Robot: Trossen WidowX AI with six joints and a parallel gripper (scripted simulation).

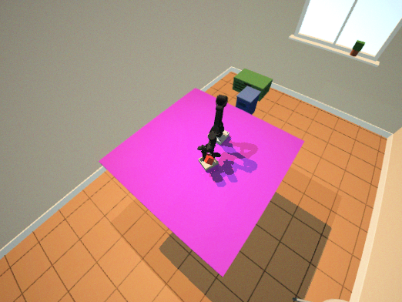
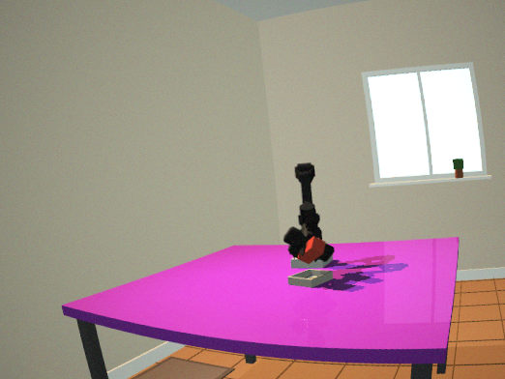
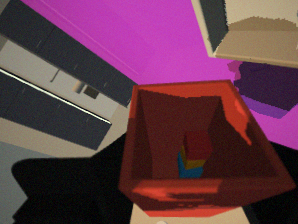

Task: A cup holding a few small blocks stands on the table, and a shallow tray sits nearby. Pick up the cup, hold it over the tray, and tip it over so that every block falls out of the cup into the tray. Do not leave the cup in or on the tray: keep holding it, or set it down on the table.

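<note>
The blue block is 30 mm to the left of my gripper tip and 20 mm above it. From my gripper tip the other things lie so: red block (20 mm behind, 10 mm to the left, 10 mm above); red square cup (10 mm behind, 20 mm to the left, 30 mm above).
</note>
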